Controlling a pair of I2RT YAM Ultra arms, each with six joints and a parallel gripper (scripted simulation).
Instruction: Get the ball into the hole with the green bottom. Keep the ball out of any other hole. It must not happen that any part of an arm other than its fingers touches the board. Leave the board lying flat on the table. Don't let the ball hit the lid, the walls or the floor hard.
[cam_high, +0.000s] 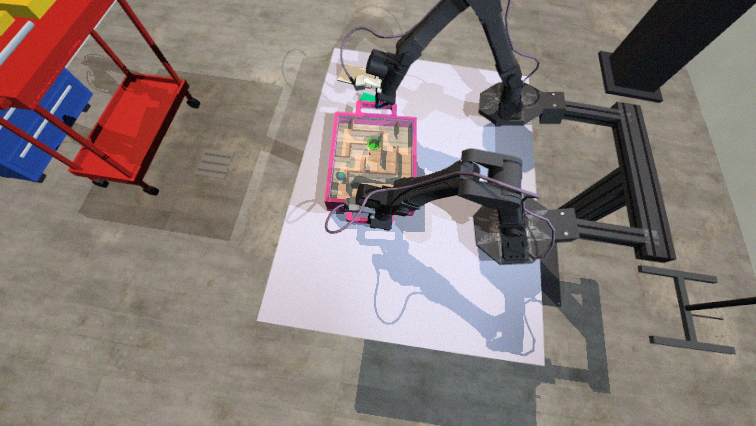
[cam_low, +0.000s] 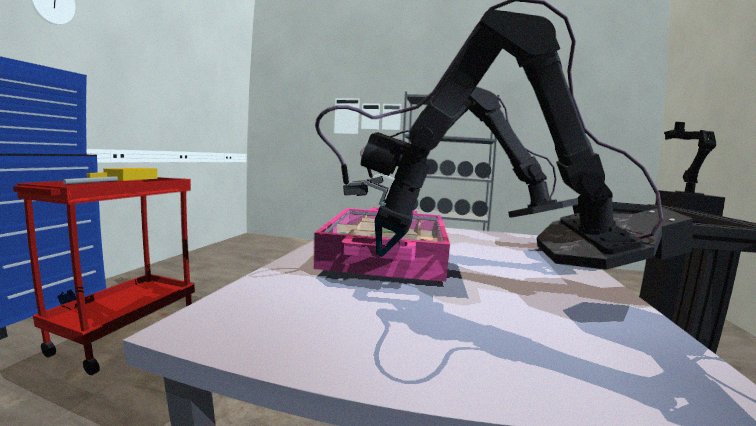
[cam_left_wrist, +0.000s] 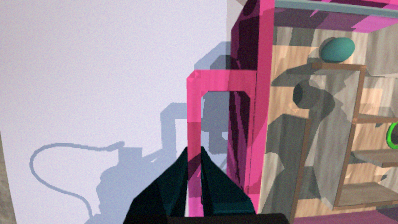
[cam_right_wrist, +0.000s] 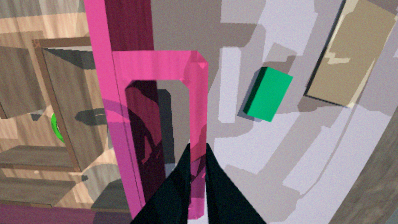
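Now: right hand 50 mm short of the green block, 100 mm to the left of it and 90 mm above it. Round my right hand: beige card: 130 mm ahead, 230 mm to the right, 100 mm below; then pink-framed maze board: 20 mm behind, 230 mm to the left, 30 mm below.
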